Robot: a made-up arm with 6 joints.
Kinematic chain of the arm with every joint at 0, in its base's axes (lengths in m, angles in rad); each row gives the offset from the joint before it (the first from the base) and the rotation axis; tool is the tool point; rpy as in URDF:
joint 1: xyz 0 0 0.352 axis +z
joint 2: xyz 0 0 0 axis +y
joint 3: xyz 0.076 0 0.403 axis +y
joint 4: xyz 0.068 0 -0.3 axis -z
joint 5: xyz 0 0 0 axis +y
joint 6: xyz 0.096 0 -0.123 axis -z
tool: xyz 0 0 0 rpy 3.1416 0 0
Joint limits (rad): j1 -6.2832..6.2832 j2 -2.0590..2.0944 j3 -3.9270..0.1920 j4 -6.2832..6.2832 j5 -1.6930..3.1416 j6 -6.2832..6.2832
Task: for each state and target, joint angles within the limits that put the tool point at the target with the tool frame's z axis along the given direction. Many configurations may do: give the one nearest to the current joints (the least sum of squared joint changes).
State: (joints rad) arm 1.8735 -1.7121 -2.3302 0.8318 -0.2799 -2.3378
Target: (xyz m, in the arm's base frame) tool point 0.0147 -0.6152 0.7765 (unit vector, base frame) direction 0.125 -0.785 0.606
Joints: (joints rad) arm 1.5490 -1.4422 -1.7105 0.1813 -0.9085 -2.3378
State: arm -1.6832 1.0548 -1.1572 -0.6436 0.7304 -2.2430
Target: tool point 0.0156 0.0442 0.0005 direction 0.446 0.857 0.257
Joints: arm -1.9906 1.7918 -0.4295 0.1279 0.4722 -2.2430
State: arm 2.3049 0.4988 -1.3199 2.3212 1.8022 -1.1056
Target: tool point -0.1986 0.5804 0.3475 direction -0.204 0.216 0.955
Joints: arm 1.8301 0.9125 -1.1129 2.8337 2.6547 -1.1056
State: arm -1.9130 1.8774 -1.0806 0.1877 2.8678 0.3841
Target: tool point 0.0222 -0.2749 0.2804 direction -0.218 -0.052 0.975
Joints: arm -1.2201 1.0707 -0.7241 -0.5592 2.7088 0.3841
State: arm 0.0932 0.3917 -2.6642 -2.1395 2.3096 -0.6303
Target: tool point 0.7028 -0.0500 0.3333 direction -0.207 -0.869 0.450
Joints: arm 0.1492 1.0896 -1.9428 -1.7141 2.1499 -0.6303
